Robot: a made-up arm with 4 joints. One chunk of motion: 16 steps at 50 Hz.
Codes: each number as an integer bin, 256 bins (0 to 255) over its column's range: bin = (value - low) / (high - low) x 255, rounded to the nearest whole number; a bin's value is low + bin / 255 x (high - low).
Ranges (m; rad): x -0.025..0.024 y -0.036..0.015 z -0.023..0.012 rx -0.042..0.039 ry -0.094..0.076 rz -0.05..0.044
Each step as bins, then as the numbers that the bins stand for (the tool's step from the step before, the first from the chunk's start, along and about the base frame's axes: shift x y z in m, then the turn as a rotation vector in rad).
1 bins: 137 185 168 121 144 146
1 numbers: 0.00133 0.00100 0.00006 -0.00356 0.00200 0.00382
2 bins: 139 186 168 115 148 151
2 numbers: 0.00171 0.00120 0.00006 -0.00547 0.00467 0.00566
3 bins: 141 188 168 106 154 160
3 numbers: 0.00209 0.00160 0.00006 -0.00833 0.00867 0.00898
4 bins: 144 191 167 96 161 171
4 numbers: 0.00267 0.00220 -0.00008 -0.01151 0.01333 0.01304
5 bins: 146 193 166 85 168 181
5 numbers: 0.00305 0.00260 -0.00022 -0.01500 0.01800 0.01672
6 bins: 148 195 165 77 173 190
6 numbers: 0.00344 0.00300 -0.00035 -0.01754 0.02133 0.02004
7 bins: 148 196 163 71 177 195
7 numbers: 0.00344 0.00320 -0.00063 -0.01945 0.02400 0.02188
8 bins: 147 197 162 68 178 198
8 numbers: 0.00325 0.00340 -0.00076 -0.02040 0.02467 0.02299
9 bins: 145 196 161 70 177 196
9 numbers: 0.00286 0.00320 -0.00090 -0.01976 0.02400 0.02225
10 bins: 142 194 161 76 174 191
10 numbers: 0.00229 0.00280 -0.00090 -0.01786 0.02200 0.02041
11 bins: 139 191 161 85 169 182
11 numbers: 0.00171 0.00220 -0.00090 -0.01500 0.01867 0.01709
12 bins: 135 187 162 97 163 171
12 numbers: 0.00094 0.00140 -0.00076 -0.01119 0.01467 0.01304
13 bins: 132 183 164 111 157 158
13 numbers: 0.00036 0.00060 -0.00049 -0.00674 0.01067 0.00824
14 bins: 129 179 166 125 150 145
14 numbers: -0.00021 -0.00020 -0.00022 -0.00229 0.00600 0.00345
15 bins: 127 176 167 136 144 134
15 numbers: -0.00060 -0.00080 -0.00008 0.00120 0.00200 -0.00060
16 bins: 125 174 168 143 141 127
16 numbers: -0.00098 -0.00120 0.00006 0.00342 0.00000 -0.00318
